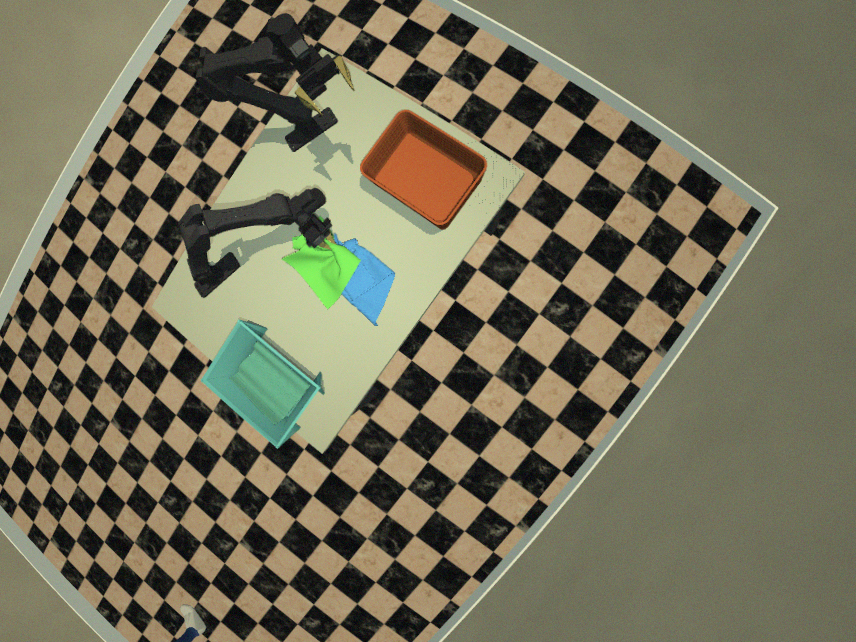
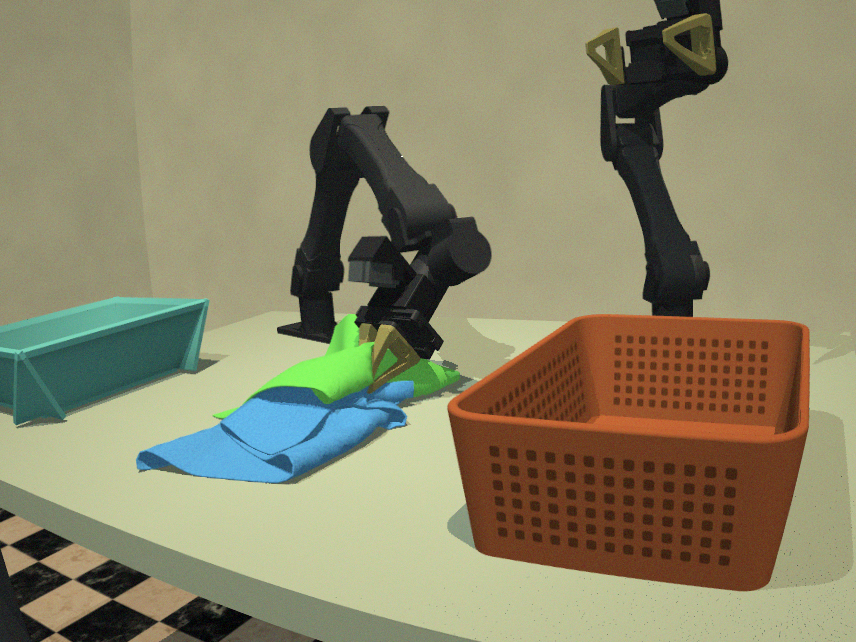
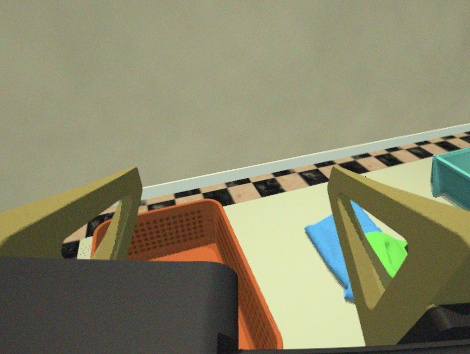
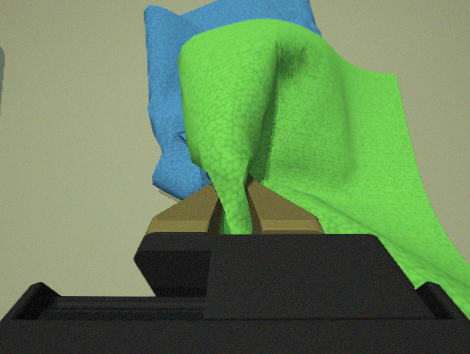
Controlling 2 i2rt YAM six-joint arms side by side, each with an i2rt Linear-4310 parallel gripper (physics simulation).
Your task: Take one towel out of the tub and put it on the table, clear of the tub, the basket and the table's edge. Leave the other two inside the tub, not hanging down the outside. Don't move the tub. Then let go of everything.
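Note:
The teal tub (image 1: 245, 407) (image 2: 110, 366) (image 3: 452, 180) has a teal-green ridged surface inside that looks like folded cloth. A green towel (image 1: 321, 272) (image 2: 318, 373) (image 3: 387, 250) (image 4: 310, 125) lies on the table, partly over a blue towel (image 1: 373, 276) (image 2: 276, 428) (image 3: 325, 240) (image 4: 165, 75). Both are outside the tub. My right gripper (image 1: 328, 241) (image 2: 373, 380) (image 4: 235, 177) is shut on a pinched fold of the green towel, low over the table. My left gripper (image 1: 337, 101) (image 2: 646, 55) (image 3: 234, 177) is open and empty, raised high, away from the towels.
An orange perforated basket (image 1: 442, 141) (image 2: 608, 511) (image 3: 170, 225) stands on the table (image 1: 373, 359) (image 2: 331, 545), apart from the towels. The tub stands at the opposite end, near the table's edge. A checkered floor (image 1: 477, 373) surrounds the table.

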